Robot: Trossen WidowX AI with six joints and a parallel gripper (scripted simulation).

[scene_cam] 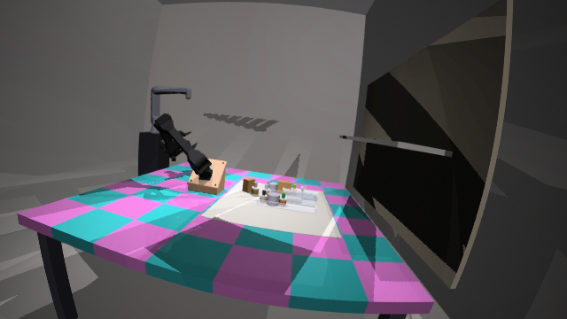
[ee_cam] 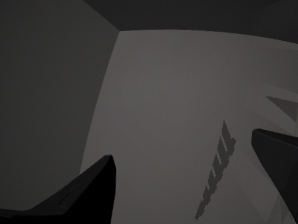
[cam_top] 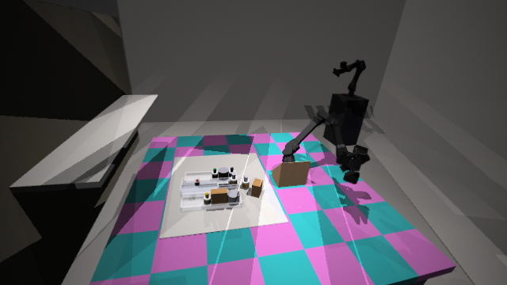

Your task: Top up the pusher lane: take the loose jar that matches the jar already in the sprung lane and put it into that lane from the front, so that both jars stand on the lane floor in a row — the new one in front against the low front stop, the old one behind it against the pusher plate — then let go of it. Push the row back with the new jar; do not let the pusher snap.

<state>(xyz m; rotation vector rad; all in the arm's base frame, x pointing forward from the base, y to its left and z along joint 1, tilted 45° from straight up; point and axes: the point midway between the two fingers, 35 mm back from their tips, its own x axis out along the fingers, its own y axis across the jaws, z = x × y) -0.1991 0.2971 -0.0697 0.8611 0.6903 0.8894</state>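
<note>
Right now the tan box is 420 mm ahead of my gripper tip, 190 mm to the right of it and 210 mm below it. From my gripper tip the other things lie so: clear lane rack (670 mm ahead, 270 mm to the right, 230 mm below).
</note>
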